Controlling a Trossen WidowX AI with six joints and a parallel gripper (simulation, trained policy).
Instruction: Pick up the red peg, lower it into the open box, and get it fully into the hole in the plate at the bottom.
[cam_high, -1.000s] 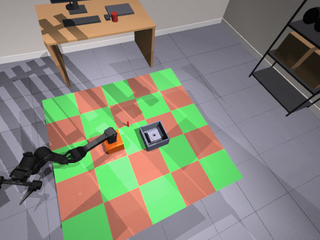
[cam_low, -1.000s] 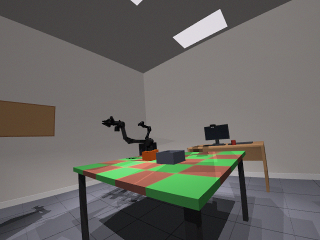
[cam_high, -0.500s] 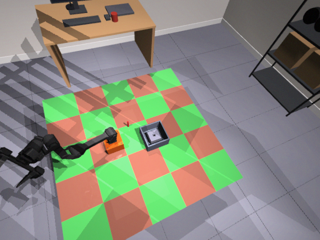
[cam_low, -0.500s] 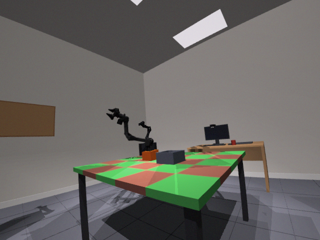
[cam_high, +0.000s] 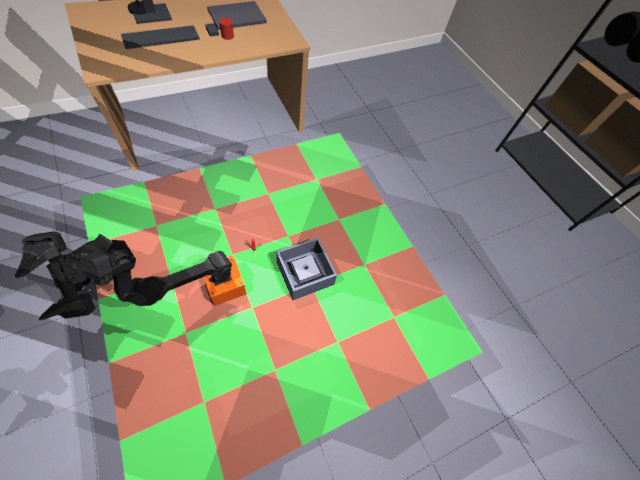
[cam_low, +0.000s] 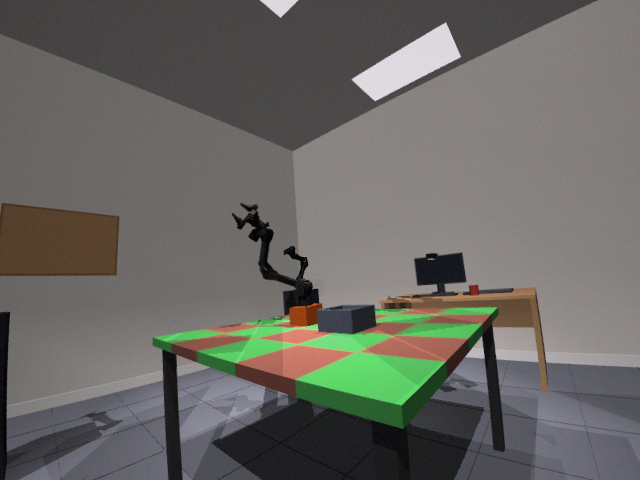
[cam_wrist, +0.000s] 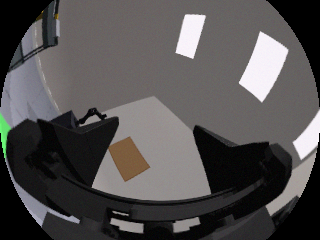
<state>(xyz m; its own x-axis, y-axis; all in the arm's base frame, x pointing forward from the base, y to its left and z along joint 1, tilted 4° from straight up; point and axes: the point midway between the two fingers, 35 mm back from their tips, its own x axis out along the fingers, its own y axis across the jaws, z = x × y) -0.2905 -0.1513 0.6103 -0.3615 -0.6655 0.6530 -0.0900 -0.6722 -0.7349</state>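
The red peg is 66 cm below my gripper tip, 50 cm ahead of it and 32 cm to the left of it. Round my gripper tip: plate 66 cm below, 66 cm ahead, 13 cm to the left; then grey box 68 cm below, 66 cm ahead, 13 cm to the left.
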